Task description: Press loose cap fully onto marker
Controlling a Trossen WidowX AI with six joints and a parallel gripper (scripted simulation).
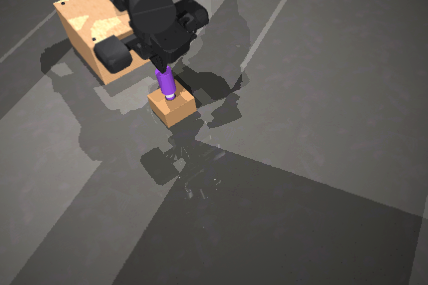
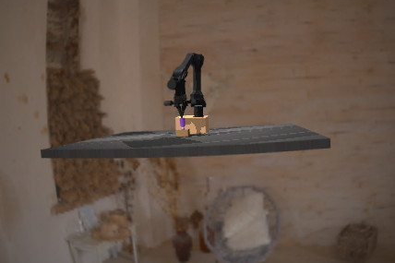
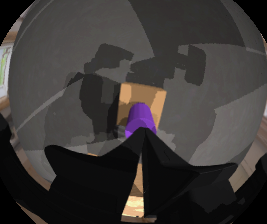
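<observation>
The purple cap lies 2 cm below my gripper tip. The rest, counted from my gripper tip: holder block (9 cm below).
</observation>
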